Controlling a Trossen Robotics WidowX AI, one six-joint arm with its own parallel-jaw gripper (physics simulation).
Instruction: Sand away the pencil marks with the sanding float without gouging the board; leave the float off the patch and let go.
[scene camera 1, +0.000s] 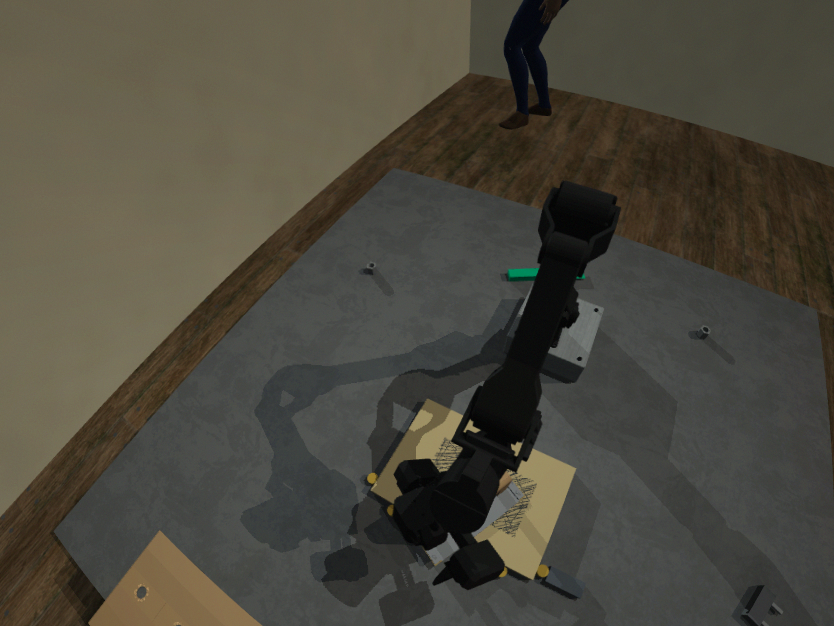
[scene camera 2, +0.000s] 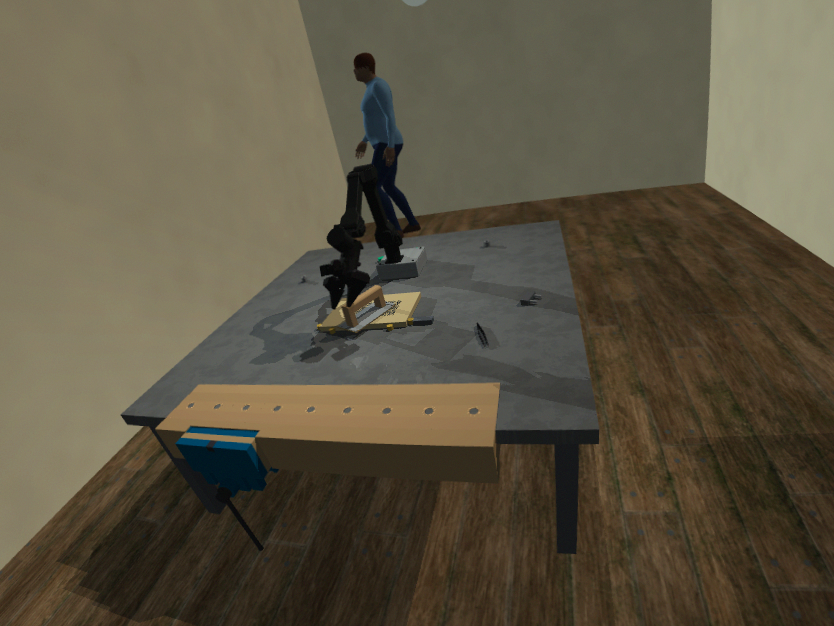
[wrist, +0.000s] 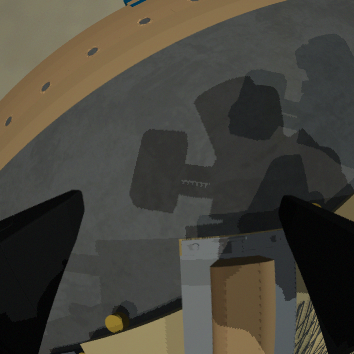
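Seen in the pictures: gripper, fingertip midpoint: (scene camera 1: 418, 554) (scene camera 2: 340, 308) (wrist: 184, 203); arm's base at its link origin: (scene camera 2: 394, 259).
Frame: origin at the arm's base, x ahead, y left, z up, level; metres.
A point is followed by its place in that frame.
The sanding float, a grey plate (scene camera 1: 501, 506) @(x 0.344, y 0.038, z -0.038 m) (wrist: 196, 295) @(x 0.428, y -0.009, z -0.038 m) with a tan bar handle (scene camera 2: 363, 303) @(x 0.390, y -0.008, z 0.014 m) (wrist: 245, 300) @(x 0.421, y -0.044, z 0.033 m), lies slantwise on the pale yellow board (scene camera 1: 555, 475) @(x 0.256, y 0.106, z -0.042 m) (wrist: 140, 336) @(x 0.416, y 0.055, z -0.042 m). One end of it sticks out over the board's near edge. Black pencil hatching (scene camera 1: 522, 508) @(x 0.332, y 0.072, z -0.042 m) (wrist: 309, 327) @(x 0.346, y -0.069, z -0.041 m) shows beside the plate, and more pencil marks (scene camera 1: 444, 452) @(x 0.297, y -0.088, z -0.042 m) show on its other side in scene camera 1. My gripper (scene camera 2: 342, 306) @(x 0.472, y -0.046, z 0.047 m) (wrist: 184, 203) @(x 0.472, y -0.046, z 0.047 m) is open and empty, low by the float's overhanging end. In the wrist view the float lies nearer the right finger, which overlaps its edge. The arm hides much of the float in scene camera 1.
Yellow pegs (scene camera 1: 371, 478) (wrist: 114, 323) and a dark bar (scene camera 1: 562, 582) @(x 0.415, y 0.171, z -0.046 m) (scene camera 2: 423, 322) @(x 0.425, y 0.179, z -0.053 m) stand along the board's near edge. A holed wooden beam (scene camera 2: 336, 431) @(x 0.869, y 0.052, z -0.059 m) (wrist: 117, 45) @(x 0.762, y -0.082, z -0.059 m) with a blue vise (scene camera 2: 222, 458) @(x 0.923, y -0.250, z -0.099 m) is at the table's front. Small metal parts (scene camera 2: 532, 299) @(x 0.338, y 0.505, z -0.057 m) lie right. A person (scene camera 2: 380, 111) stands behind.
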